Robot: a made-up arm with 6 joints. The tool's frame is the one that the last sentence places.
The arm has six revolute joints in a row. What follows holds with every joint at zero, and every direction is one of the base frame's.
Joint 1 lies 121.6 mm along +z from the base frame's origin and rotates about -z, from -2.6 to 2.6 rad.
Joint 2 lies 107.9 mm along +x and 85.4 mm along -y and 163.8 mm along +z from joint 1 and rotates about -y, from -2.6 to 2.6 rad.
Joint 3 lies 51.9 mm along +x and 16.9 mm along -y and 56.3 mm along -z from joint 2 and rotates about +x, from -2.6 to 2.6 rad.
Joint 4 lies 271 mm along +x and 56.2 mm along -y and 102.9 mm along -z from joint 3 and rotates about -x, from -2.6 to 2.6 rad.
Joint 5 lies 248 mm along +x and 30.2 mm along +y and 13.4 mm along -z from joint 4 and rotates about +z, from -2.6 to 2.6 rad.
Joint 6 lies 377.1 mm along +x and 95.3 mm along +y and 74 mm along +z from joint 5 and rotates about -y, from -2.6 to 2.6 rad.
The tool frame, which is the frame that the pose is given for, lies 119.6 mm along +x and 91.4 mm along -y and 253.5 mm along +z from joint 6; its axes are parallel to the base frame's.
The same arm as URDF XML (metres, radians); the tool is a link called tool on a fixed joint. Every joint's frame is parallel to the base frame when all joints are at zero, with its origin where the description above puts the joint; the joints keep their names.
<robot name="arm">
<link name="base_link"/>
<link name="link1"/>
<link name="link2"/>
<link name="link3"/>
<link name="link4"/>
<link name="link5"/>
<link name="link6"/>
<link name="tool"/>
<joint name="joint 1" type="revolute"><parent link="base_link"/><child link="link1"/><origin xyz="0 0 0.1216"/><axis xyz="0 0 -1"/><limit lower="-2.6" upper="2.6"/></joint>
<joint name="joint 2" type="revolute"><parent link="link1"/><child link="link2"/><origin xyz="0.1079 -0.0854 0.1638"/><axis xyz="0 -1 0"/><limit lower="-2.6" upper="2.6"/></joint>
<joint name="joint 3" type="revolute"><parent link="link2"/><child link="link3"/><origin xyz="0.0519 -0.0169 -0.0563"/><axis xyz="1 0 0"/><limit lower="-2.6" upper="2.6"/></joint>
<joint name="joint 4" type="revolute"><parent link="link3"/><child link="link4"/><origin xyz="0.271 -0.0562 -0.1029"/><axis xyz="-1 0 0"/><limit lower="-2.6" upper="2.6"/></joint>
<joint name="joint 5" type="revolute"><parent link="link4"/><child link="link5"/><origin xyz="0.248 0.0302 -0.0134"/><axis xyz="0 0 1"/><limit lower="-2.6" upper="2.6"/></joint>
<joint name="joint 6" type="revolute"><parent link="link5"/><child link="link6"/><origin xyz="0.3771 0.0953 0.074"/><axis xyz="0 -1 0"/><limit lower="-2.6" upper="2.6"/></joint>
<joint name="tool_fixed" type="fixed"><parent link="link6"/><child link="tool"/><origin xyz="0.1196 -0.0914 0.2535"/></joint>
</robot>

